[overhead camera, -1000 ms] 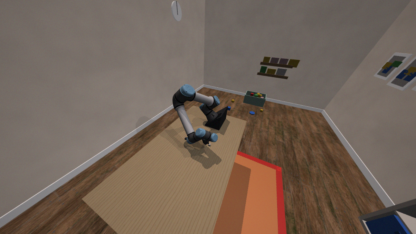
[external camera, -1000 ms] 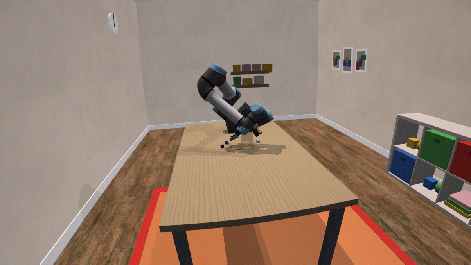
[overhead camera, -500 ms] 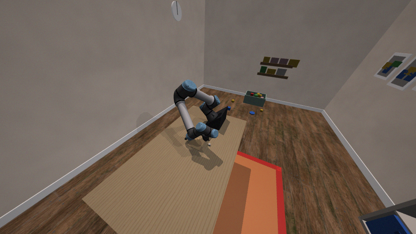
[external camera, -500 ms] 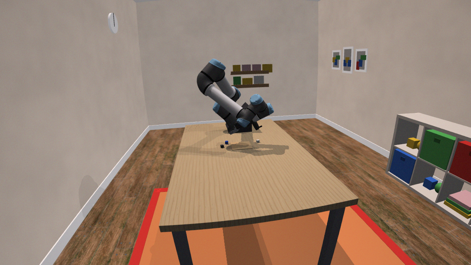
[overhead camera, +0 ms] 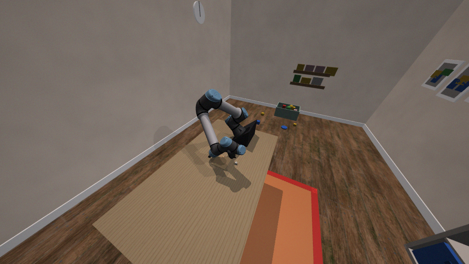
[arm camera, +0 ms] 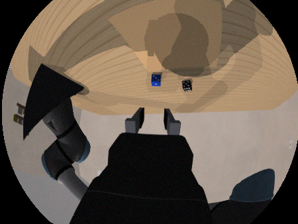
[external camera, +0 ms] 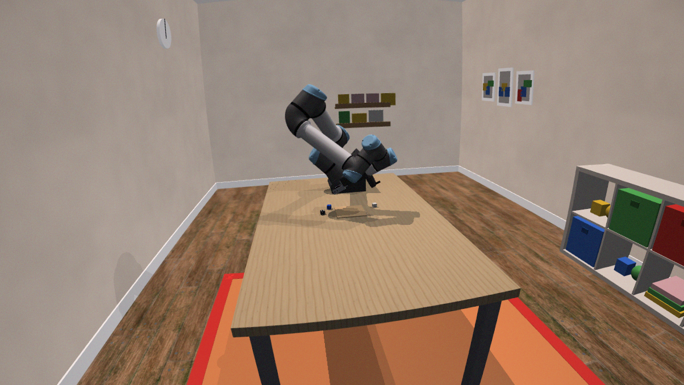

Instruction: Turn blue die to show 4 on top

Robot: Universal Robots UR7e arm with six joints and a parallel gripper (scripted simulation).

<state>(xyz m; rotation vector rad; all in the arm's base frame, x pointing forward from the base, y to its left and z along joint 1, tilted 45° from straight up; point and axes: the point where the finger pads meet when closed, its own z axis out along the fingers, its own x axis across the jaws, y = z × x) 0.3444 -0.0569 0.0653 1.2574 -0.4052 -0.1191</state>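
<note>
Now: hand 20 mm past the blue die, 40 mm to the left of it and 90 mm above it. The rest, counted from my hand: tan mat: 50 mm ahead, 50 mm to the left, 100 mm below; white die: 20 mm ahead, 180 mm to the left, 90 mm below; black die: 50 mm ahead, 80 mm to the right, 90 mm below.
</note>
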